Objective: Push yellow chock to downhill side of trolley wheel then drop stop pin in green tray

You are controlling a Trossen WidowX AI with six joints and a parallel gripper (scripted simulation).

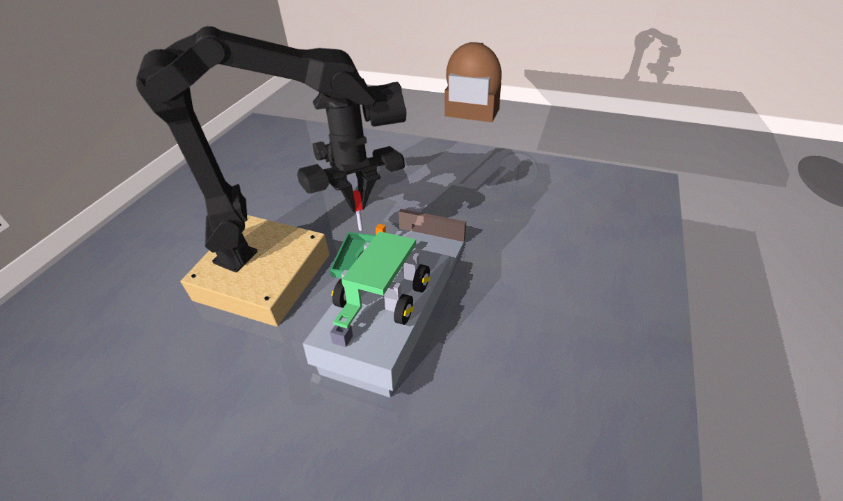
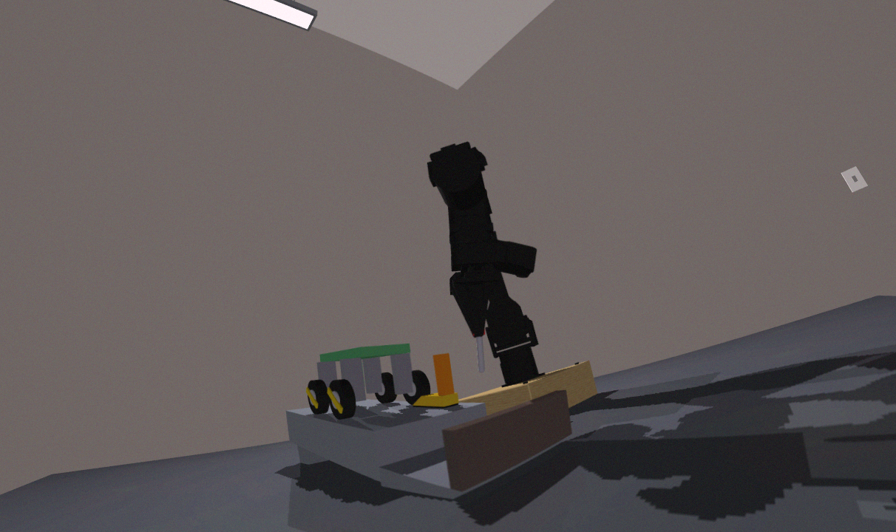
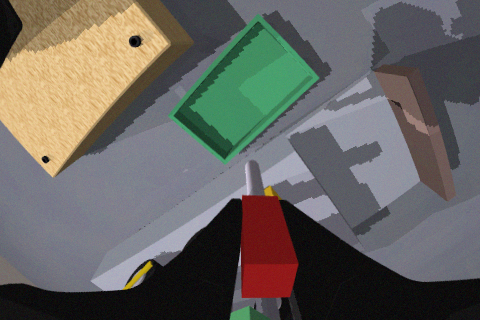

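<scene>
Right now the red-headed stop pin is right at my gripper tip. The rest, counted from my gripper tip: yellow chock 60 mm below, 60 mm ahead, 40 mm to the right; trolley 120 mm to the right, 120 mm ahead, 30 mm below; green tray 140 mm below, 20 mm behind.
</scene>
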